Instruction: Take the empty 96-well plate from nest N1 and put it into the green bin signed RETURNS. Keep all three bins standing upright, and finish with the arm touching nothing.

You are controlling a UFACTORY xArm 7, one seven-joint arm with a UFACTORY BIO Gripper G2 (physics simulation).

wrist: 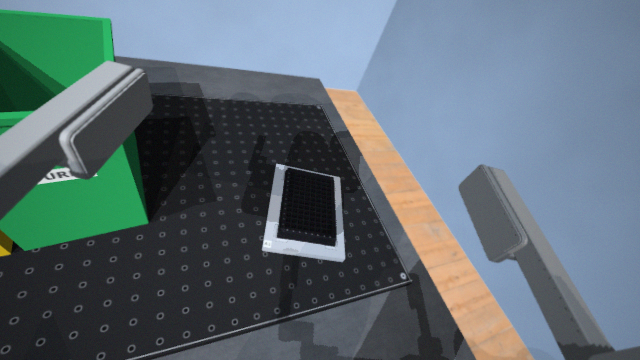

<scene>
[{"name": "my gripper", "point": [327,136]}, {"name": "black 96-well plate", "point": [307,214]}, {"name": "green bin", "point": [60,208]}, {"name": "light grey nest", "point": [292,247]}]
</scene>
